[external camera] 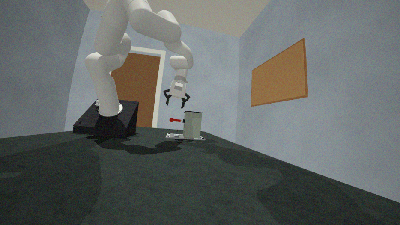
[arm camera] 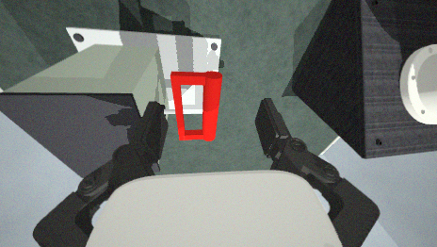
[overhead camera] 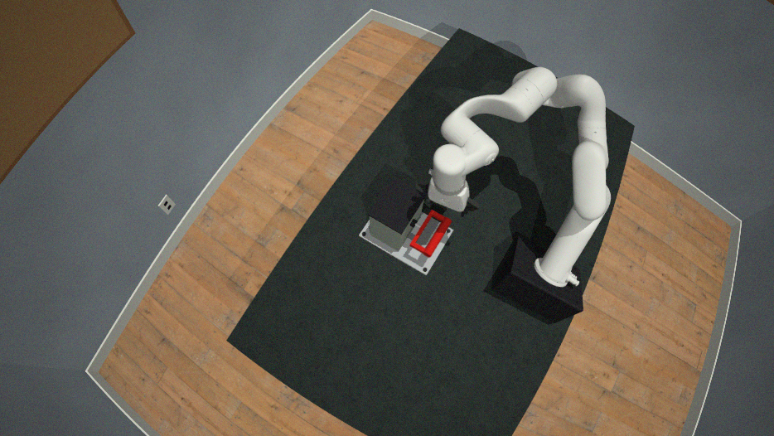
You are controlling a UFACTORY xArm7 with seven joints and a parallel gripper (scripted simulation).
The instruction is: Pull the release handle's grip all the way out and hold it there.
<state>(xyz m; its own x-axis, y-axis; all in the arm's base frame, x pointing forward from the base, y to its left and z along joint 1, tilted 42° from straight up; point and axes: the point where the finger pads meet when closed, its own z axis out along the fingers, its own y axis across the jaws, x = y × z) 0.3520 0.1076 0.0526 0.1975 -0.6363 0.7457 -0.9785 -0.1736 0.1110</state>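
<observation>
The light baseplate lies 190 mm below my hand, 80 mm ahead of it and 70 mm to the left of it.
</observation>
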